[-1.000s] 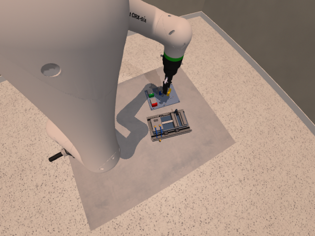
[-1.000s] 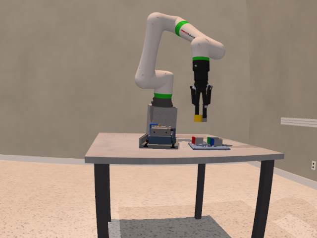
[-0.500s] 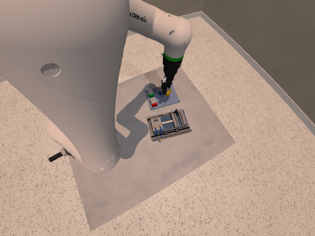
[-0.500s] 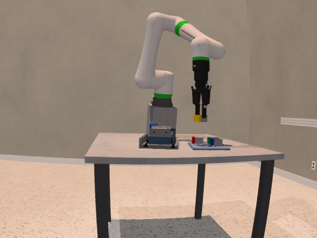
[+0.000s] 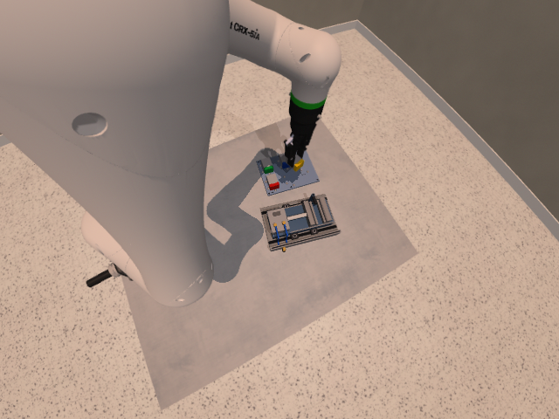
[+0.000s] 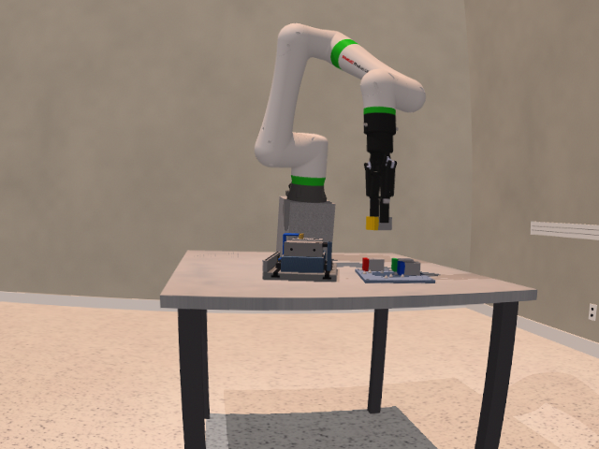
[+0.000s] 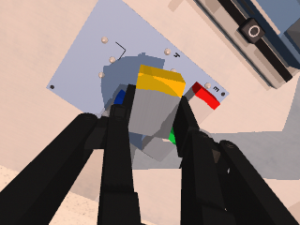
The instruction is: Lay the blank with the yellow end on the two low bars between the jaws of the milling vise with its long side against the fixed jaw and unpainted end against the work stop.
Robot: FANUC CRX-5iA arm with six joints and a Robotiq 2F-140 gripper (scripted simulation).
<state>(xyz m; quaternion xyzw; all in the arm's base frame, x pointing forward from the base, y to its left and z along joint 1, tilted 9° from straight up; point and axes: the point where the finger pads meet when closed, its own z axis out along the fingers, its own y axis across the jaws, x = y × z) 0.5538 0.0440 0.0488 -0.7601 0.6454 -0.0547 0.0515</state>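
My gripper is now 3 cm above the yellow-ended blank. Also, from my hand: blue-ended blank (16 cm below, 9 cm to the left, 3 cm ahead); then plate (18 cm below, 4 cm to the left, 1 cm ahead); then red-ended blank (16 cm below, 9 cm behind, 3 cm to the left).
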